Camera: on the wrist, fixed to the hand. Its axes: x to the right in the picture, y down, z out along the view.
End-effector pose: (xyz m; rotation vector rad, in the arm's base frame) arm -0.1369 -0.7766 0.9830 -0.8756 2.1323 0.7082
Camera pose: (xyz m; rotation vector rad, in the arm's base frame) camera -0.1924 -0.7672 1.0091 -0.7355 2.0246 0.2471
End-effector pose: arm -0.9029 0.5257 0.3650 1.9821 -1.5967 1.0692
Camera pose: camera -0.9630 0.5293 0.3800 2.3724 -1.3655 1.3448
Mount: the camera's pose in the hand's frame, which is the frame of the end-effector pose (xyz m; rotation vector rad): 0.0049 0.0533 -0.0314 0.3925 -0.0878 -0.1210
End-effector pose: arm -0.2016 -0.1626 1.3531 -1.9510 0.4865 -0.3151
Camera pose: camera -0.2210 -0.2096 1.3175 -1.6054 0.2282 -0.3701
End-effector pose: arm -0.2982 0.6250 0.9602 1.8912 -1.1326 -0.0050
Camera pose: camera -0.3196 0.6340 1.0178 2.3256 -1.1370 0.0722
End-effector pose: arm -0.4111 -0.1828 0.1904 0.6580 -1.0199 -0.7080
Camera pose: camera -0.3694 -0.1495 0.2220 1.0429 -1.2217 -0.6506
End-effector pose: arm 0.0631 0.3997 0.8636 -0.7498 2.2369 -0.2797
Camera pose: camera 0.0150 0.4388 0.8608 -0.6682 1.9722 -0.7074
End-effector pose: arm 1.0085 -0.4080 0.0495 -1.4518 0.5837 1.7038
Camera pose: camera 0.9838 -0.4613 0.0294 -1.1050 0.7206 1.4528
